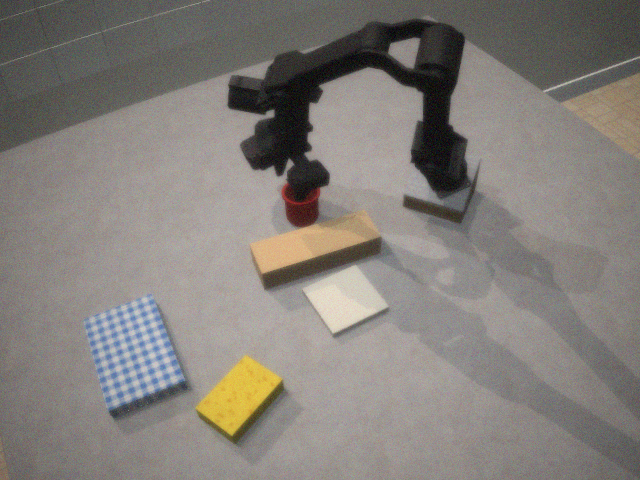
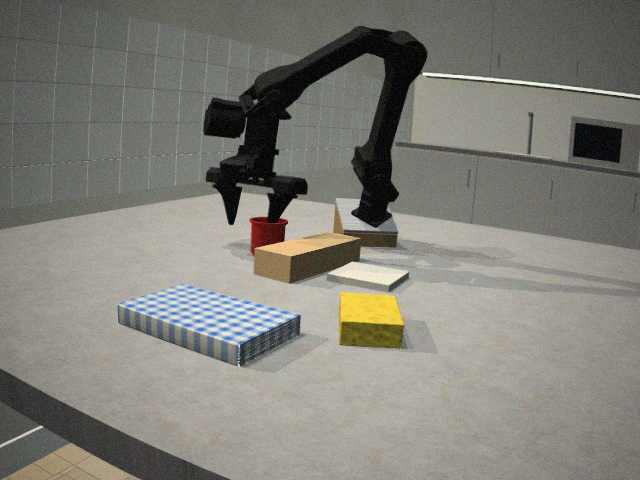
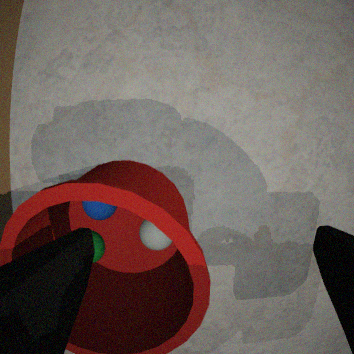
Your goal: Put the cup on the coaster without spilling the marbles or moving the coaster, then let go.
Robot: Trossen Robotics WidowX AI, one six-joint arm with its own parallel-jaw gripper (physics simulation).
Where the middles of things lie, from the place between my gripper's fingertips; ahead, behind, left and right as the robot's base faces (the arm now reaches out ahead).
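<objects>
My hand is 3 cm to the right of the red cup (image 1: 304,214) and 2 cm past it, and 1 cm above it. Then there is the long wooden block (image 1: 307,251), which from my hand is 13 cm to the left and 1 cm behind, and 2 cm below. The pale square coaster (image 1: 345,300) sits 24 cm to the left of my hand, 3 cm behind it and 4 cm below it.
</objects>
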